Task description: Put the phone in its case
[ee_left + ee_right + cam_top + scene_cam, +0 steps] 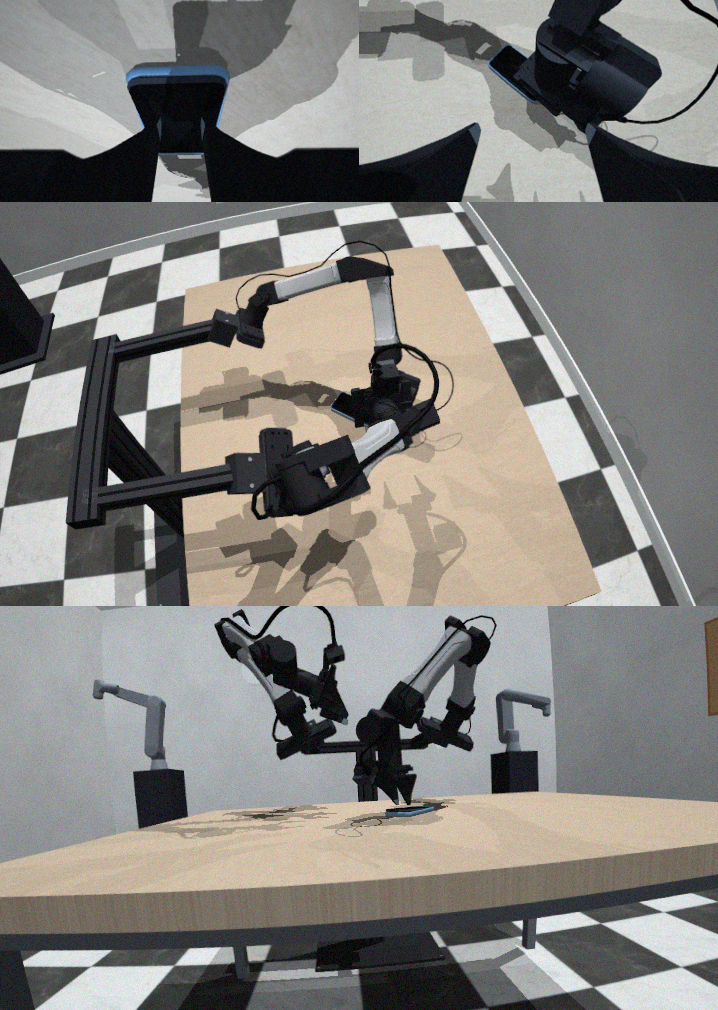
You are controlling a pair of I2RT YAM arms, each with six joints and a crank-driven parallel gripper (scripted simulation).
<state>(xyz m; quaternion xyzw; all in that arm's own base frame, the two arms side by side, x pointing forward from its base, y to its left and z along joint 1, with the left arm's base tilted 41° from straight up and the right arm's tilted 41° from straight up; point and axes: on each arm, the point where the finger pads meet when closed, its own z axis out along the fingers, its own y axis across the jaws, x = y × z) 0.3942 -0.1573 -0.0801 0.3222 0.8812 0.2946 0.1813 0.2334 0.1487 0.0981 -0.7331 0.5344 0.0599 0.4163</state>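
Observation:
The black phone lies 3 cm to the left of my left hand, 2 cm below it and 2 cm behind it.

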